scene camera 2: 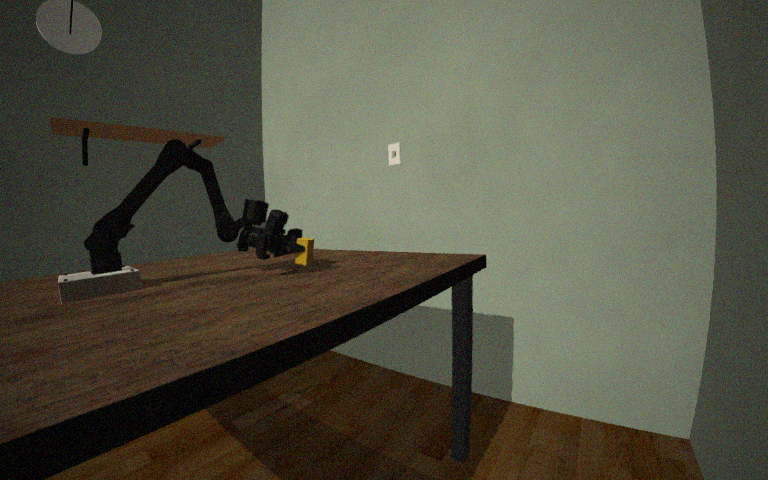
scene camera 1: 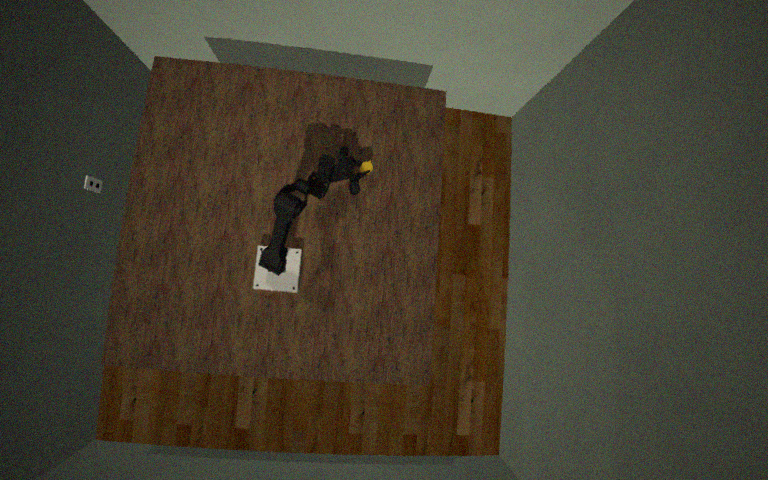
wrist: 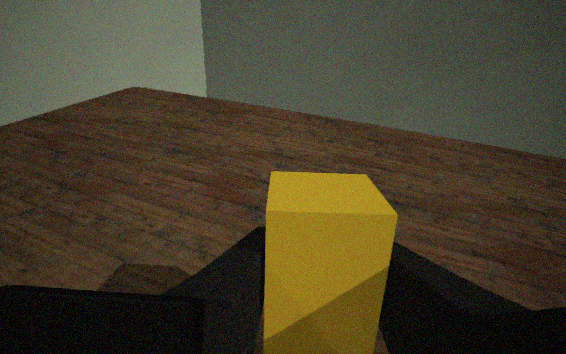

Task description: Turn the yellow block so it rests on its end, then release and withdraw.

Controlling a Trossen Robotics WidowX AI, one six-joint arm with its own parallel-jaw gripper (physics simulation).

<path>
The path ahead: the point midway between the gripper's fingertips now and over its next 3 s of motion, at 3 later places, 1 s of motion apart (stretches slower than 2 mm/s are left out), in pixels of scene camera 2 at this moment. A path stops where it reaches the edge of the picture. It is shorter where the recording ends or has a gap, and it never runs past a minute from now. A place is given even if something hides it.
The gripper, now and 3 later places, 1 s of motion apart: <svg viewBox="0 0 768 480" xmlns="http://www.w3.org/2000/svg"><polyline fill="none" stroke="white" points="308,248 309,254 309,256 308,233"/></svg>
</path>
